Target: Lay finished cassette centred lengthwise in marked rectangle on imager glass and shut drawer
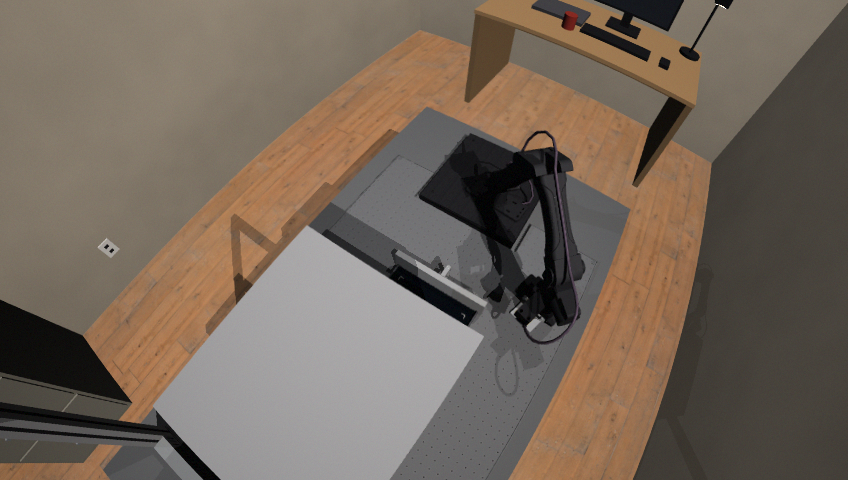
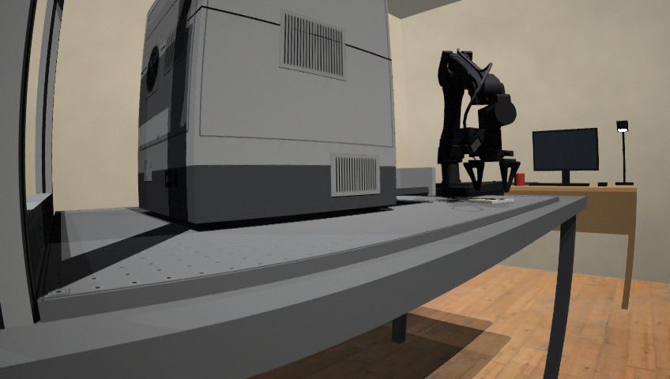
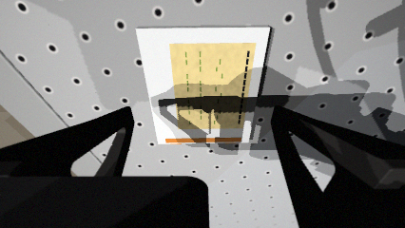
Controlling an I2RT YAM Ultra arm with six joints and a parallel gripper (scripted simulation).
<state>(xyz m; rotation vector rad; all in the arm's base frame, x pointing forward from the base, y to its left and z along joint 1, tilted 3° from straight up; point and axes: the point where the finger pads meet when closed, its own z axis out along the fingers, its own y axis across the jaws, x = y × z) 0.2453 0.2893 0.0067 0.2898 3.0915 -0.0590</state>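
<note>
Now: the finished cassette 3 cm below my hand. The rest, counted from my hand: drawer (24 cm to the right, 22 cm ahead, 2 cm above).
</note>
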